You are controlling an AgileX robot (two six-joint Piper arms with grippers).
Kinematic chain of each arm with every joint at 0, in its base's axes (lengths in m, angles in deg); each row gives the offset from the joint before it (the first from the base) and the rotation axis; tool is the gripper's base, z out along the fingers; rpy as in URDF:
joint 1: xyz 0 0 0.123 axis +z
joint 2: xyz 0 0 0 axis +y
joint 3: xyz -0.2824 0 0.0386 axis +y
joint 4: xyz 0.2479 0 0.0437 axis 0.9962 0 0.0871
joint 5: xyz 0 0 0 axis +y
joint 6: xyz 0.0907 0 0.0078 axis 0.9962 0 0.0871
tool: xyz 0 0 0 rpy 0 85 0
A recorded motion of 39 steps. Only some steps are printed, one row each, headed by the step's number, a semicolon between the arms.
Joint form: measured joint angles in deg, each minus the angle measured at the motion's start. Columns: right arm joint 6, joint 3, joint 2, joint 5, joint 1, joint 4; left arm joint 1, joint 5, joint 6, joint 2, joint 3, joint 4.
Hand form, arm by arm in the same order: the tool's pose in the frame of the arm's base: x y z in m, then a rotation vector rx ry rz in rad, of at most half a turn. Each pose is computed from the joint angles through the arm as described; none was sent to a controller.
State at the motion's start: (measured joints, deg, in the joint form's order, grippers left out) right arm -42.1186 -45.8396 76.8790 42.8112 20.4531 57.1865; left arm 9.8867 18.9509 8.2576 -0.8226 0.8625 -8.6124
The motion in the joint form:
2: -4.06 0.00 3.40 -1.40 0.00 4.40; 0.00 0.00 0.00 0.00 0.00 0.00
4: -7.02 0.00 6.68 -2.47 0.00 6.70; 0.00 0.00 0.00 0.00 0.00 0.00
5: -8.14 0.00 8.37 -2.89 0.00 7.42; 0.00 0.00 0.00 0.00 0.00 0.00
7: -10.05 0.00 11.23 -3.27 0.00 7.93; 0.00 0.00 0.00 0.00 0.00 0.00
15: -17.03 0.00 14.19 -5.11 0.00 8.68; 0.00 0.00 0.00 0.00 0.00 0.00
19: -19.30 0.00 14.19 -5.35 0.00 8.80; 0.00 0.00 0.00 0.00 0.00 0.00
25: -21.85 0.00 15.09 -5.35 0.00 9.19; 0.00 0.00 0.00 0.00 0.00 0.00
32: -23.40 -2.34 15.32 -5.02 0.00 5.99; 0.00 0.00 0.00 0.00 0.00 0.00
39: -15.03 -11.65 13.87 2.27 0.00 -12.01; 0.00 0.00 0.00 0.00 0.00 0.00
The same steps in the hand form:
2: 0.2296 0.1422 0.2452 -0.5396 2.4372 0.9805; 0.0532 0.0048 0.1793 -0.1200 1.8080 0.0798
4: 0.2380 0.1453 0.2315 -0.5334 2.4565 0.9814; 0.0532 0.0048 0.1793 -0.1200 1.8080 0.0798
5: 0.2417 0.1466 0.2239 -0.5316 2.4728 0.9790; 0.0532 0.0048 0.1793 -0.1200 1.8080 0.0798
7: 0.2469 0.1483 0.2102 -0.5461 2.5044 0.9698; 0.0532 0.0048 0.1793 -0.1200 1.8080 0.0798
15: 0.2536 0.1489 0.1955 -0.6472 2.4850 0.9058; 0.0532 0.0048 0.1793 -0.1200 1.8080 0.0798
19: 0.2540 0.1488 0.1956 -0.6890 2.4624 0.8882; 0.0532 0.0048 0.1793 -0.1200 1.8080 0.0798
25: 0.2552 0.1494 0.1913 -0.7310 2.4529 0.8785; 0.0532 0.0048 0.1793 -0.1200 1.8080 0.0798
32: 0.2618 0.1509 0.1980 -0.8336 2.4043 0.8276; 0.0532 0.0048 0.1793 -0.1200 1.8080 0.0798
39: 0.2731 0.1507 0.2350 -1.0874 2.3608 0.6917; 0.0532 0.0048 0.1793 -0.1200 1.8080 0.0798

